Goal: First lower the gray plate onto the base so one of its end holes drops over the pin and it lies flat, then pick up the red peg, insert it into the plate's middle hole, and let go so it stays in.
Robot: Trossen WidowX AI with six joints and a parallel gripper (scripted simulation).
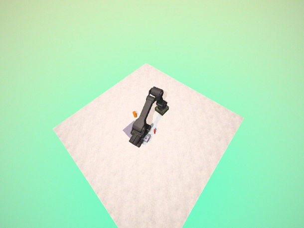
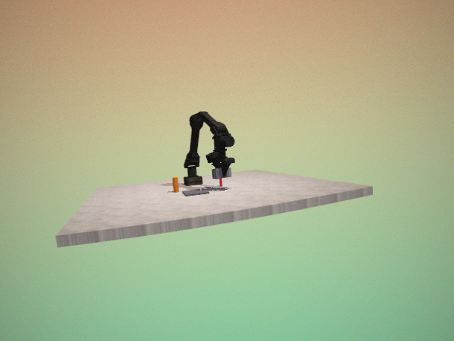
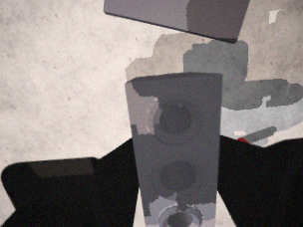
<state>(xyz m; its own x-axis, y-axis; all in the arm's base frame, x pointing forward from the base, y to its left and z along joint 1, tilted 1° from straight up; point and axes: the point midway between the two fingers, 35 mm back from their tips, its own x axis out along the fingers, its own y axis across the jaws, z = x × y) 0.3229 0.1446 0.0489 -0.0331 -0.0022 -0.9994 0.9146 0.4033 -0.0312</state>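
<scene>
The dark square base is 13 cm to the right of my gripper tip, 6 cm below it and 3 cm ahead of it. Round my gripper tip: gray plate 3 cm above; red peg 11 cm behind, 3 cm below, 1 cm to the left; orange cylinder 25 cm to the right, 7 cm behind, 3 cm below.
</scene>
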